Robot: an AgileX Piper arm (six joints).
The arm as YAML. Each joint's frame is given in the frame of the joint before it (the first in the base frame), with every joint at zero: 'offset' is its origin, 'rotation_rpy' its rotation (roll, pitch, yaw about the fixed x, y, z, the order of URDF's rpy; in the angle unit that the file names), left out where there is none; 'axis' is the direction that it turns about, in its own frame. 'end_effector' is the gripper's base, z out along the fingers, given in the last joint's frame.
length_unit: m
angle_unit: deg
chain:
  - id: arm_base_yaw
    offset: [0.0, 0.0, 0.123]
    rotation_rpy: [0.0, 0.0, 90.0]
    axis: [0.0, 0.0, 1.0]
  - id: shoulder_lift
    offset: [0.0, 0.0, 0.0]
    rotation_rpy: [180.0, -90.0, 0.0]
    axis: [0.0, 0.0, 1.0]
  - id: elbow
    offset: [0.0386, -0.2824, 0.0]
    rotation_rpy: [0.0, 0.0, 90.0]
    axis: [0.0, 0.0, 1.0]
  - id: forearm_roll
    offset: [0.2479, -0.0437, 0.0]
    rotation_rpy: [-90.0, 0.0, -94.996]
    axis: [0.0, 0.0, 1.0]
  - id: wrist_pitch
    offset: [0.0, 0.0, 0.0]
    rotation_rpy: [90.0, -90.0, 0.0]
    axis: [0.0, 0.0, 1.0]
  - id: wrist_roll
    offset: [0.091, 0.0, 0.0]
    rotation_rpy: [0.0, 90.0, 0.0]
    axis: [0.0, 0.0, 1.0]
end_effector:
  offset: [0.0, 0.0, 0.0]
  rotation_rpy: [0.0, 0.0, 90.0]
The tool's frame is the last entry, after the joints.
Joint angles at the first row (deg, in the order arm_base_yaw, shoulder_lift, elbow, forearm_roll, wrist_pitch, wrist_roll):
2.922 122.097 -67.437 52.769 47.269 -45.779
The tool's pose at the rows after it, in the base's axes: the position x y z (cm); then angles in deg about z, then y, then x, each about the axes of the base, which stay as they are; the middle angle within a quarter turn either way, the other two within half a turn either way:
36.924, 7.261, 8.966, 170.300, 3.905, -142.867
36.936, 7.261, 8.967, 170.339, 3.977, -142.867
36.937, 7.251, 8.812, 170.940, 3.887, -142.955
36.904, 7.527, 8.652, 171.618, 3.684, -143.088
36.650, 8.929, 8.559, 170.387, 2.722, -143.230
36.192, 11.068, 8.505, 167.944, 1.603, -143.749
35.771, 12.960, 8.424, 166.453, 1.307, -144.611
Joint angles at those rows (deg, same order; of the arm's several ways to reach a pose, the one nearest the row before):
2.808 122.728 -67.838 53.801 47.842 -45.780
2.808 122.728 -67.840 53.858 47.784 -45.777
2.808 122.958 -67.839 53.859 47.670 -45.321
3.267 123.187 -67.839 53.915 47.383 -44.461
5.501 123.301 -67.839 54.029 46.868 -44.060
8.996 123.300 -67.837 54.030 45.722 -43.717
12.203 123.301 -67.839 54.028 43.890 -42.627

